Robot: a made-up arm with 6 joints.
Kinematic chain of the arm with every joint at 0, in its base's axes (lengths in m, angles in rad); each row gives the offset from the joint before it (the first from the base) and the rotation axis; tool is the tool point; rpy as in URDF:
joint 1: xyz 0 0 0.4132 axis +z
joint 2: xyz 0 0 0 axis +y
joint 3: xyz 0.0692 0 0.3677 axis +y
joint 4: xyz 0.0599 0 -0.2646 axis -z
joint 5: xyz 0 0 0 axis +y
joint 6: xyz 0.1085 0 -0.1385 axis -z
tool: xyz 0 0 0 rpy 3.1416 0 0
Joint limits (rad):
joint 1: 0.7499..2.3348
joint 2: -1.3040..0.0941
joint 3: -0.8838..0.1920
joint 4: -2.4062..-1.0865
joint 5: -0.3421..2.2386
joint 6: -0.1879..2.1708
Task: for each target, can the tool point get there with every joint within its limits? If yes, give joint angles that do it. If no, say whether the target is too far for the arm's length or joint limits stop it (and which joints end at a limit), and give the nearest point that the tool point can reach.
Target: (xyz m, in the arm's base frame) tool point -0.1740 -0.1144 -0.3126
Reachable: no: joint limits stop it (at a limit: joint 1, joint 2, joint 4) | nearest point -0.0866 0.0234 0.3329 | short by 0.666 m
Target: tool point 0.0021 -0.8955 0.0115
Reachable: no: too far | nearest point 0.0260 -0.1886 0.4402 | short by 0.827 m
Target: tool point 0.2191 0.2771 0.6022
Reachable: yes | joints 1.3213 -0.0903 -0.4449 -2.1461 2.0087 1.0060
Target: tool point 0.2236 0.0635 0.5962
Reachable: yes | joints 0.9307 -0.5827 -0.1715 -2.0244 1.7707 0.6684
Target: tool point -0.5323 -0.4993 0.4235
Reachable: no: joint limits stop it (at a limit: joint 1, joint 3, joint 5) | nearest point -0.1282 -0.0806 0.4539 | short by 0.583 m
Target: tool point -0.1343 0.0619 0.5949
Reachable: yes | joints 1.7829 -1.1696 -0.1498 -1.4461 -0.0797 0.9870
